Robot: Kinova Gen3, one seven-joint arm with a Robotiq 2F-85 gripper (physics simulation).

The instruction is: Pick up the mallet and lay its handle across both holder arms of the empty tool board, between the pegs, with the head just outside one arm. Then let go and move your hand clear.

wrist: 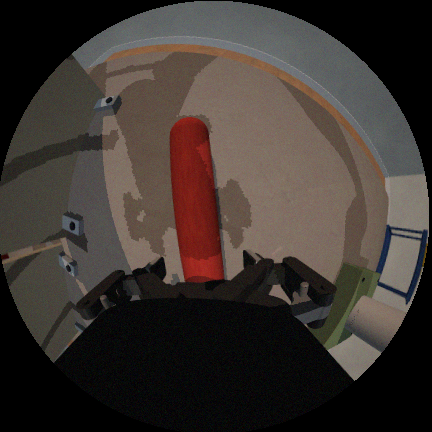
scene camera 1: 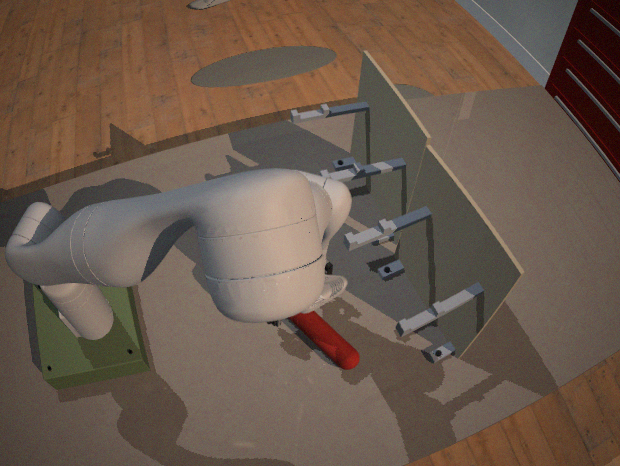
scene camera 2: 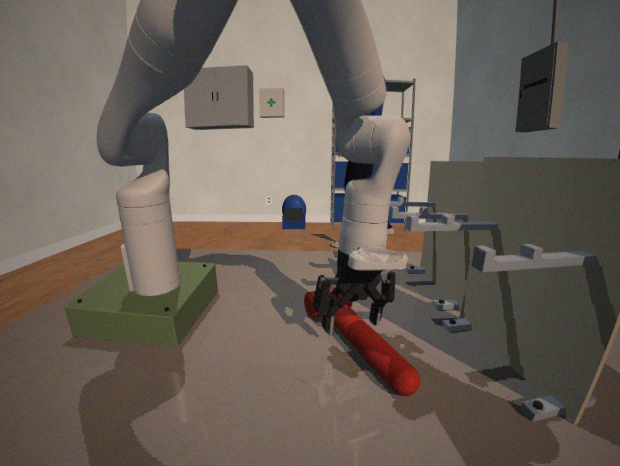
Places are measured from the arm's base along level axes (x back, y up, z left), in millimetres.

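Pixels of known places: gripper, fingertip midpoint: (wrist: 203, 262) (scene camera 2: 351, 327); arm's base at its link origin: (wrist: 355, 311) (scene camera 1: 92, 317) (scene camera 2: 157, 284).
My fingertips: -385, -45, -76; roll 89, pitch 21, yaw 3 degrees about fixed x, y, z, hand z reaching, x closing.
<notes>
Ahead of a thing's pixels: the offset from my fingertips to its middle, as dx, dy, dz. "*": to the spot under its first point.
The red mallet {-8, +1, -16} (scene camera 1: 325, 340) (scene camera 2: 370, 350) (wrist: 196, 200) lies on the table, its rounded handle end toward the front. Its head {* +71, +14, +60} (scene camera 2: 311, 304) is partly hidden behind the gripper in scene view 2 and hidden in the other views. My gripper (scene camera 2: 352, 324) (wrist: 203, 262) is open and points down, with its fingers low on either side of the handle near the head. In scene view 1 the arm mostly hides it. The nearer tool board {-196, +139, -84} (scene camera 1: 461, 240) (scene camera 2: 551, 200) (wrist: 40, 115) stands upright to the right. Its two pegged holder arms (scene camera 1: 368, 237) (scene camera 1: 421, 319) bear no tool.
A farther board {-208, +135, +208} (scene camera 1: 385, 100) (scene camera 2: 451, 185) with two similar arms stands behind the nearer one. Small grey feet (scene camera 1: 390, 269) (scene camera 1: 439, 352) sit on the table in front of the boards. The green base block (scene camera 1: 100, 365) (scene camera 2: 120, 325) (wrist: 345, 295) carries the arm at the left.
</notes>
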